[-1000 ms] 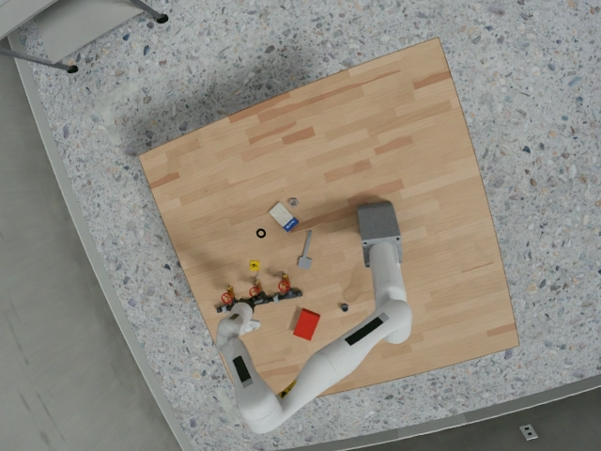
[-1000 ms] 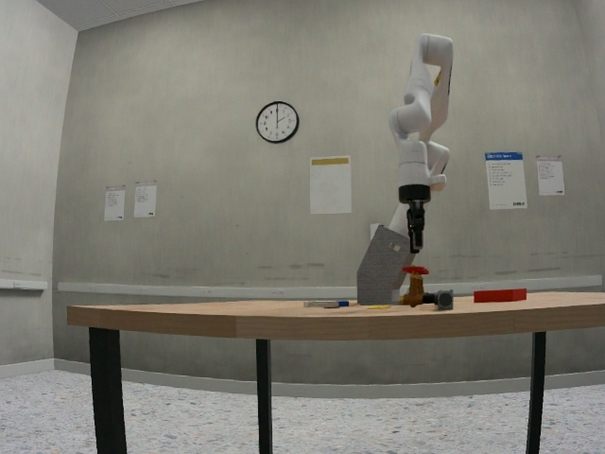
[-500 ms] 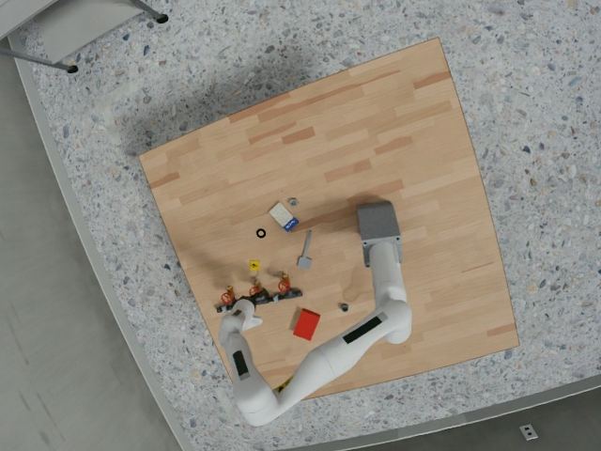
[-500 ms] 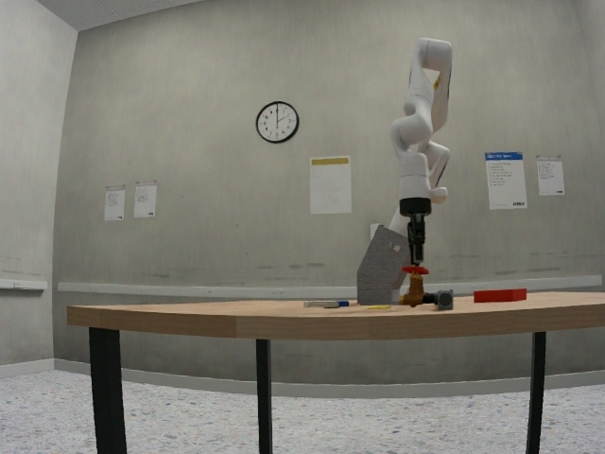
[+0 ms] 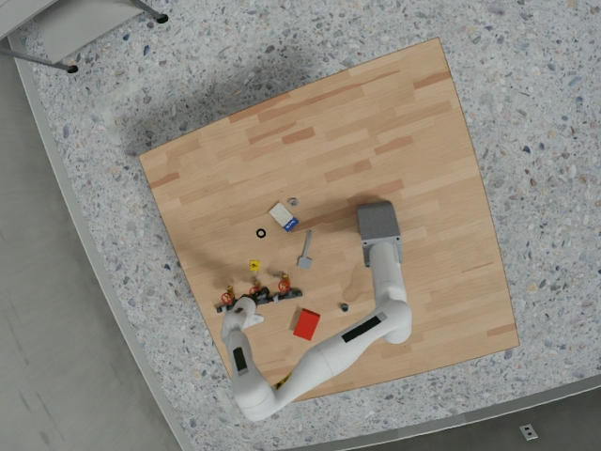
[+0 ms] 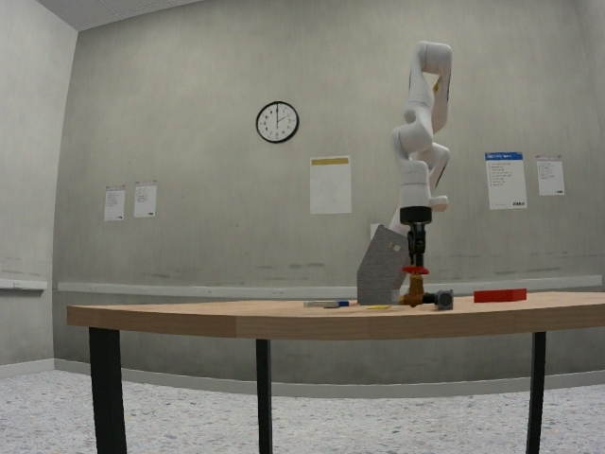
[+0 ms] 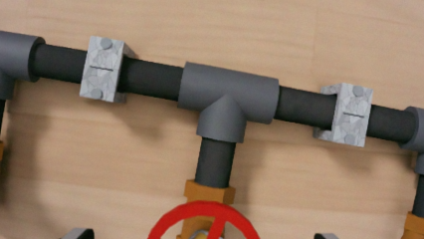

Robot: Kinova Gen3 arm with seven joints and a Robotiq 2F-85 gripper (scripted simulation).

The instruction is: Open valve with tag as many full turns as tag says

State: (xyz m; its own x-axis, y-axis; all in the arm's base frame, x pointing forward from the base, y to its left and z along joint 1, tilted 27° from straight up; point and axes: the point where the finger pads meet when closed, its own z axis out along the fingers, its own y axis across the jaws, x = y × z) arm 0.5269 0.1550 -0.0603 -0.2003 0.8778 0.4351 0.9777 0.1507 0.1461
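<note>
My hand is 90 mm to the left of the yellow tag, 80 mm above it and 10 mm past it. From my hand the other things lie so: red block: 200 mm to the left, 160 mm behind, 70 mm below; then grey scraper: 230 mm behind, 100 mm to the right, 80 mm below; then blue box: 270 mm to the right, 170 mm behind, 80 mm below.
</note>
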